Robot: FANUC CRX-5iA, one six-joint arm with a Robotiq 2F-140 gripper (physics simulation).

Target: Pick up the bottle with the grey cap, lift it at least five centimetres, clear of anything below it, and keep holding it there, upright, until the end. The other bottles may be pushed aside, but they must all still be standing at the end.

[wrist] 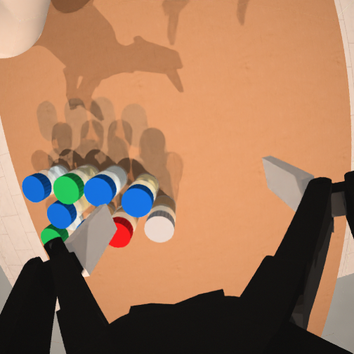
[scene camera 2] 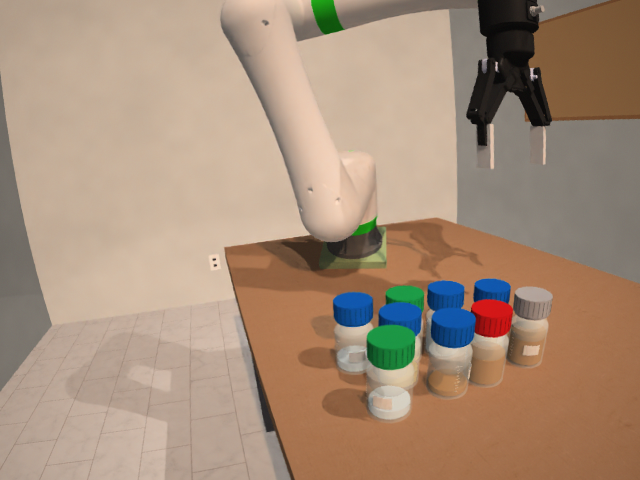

gripper: wrist; scene camera 2
red-capped bottle: wrist 126,224; scene camera 2 490,344
blue-capped bottle: wrist; scene camera 2
same spot on blue-capped bottle: (wrist: 137,200) = (scene camera 2: 492,283)
same spot on gripper: (scene camera 2: 487,95) = (wrist: 52,321)
